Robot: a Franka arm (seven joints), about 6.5 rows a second.
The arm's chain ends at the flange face. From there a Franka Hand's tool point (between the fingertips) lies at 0.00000 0.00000 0.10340 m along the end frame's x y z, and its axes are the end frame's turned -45 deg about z.
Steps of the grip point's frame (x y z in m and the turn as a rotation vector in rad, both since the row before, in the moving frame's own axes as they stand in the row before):
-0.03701 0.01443 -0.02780 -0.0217 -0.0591 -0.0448
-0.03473 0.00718 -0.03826 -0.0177 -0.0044 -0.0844
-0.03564 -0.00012 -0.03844 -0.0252 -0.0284 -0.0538
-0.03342 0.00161 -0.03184 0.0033 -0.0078 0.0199
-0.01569 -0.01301 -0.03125 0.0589 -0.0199 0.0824
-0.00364 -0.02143 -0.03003 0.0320 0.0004 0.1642
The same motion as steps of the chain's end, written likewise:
-0.01337 0.03041 -0.02760 -0.0571 -0.0264 -0.0448
-0.02052 0.02806 -0.03824 -0.0156 0.0094 -0.0844
-0.02516 0.02119 -0.03837 -0.0379 -0.0023 -0.0538
-0.02168 0.02445 -0.03184 -0.0032 -0.0078 0.0199
-0.01466 0.00498 -0.03105 0.0276 -0.0557 0.0824
-0.01562 -0.01003 -0.02998 0.0229 -0.0223 0.1642

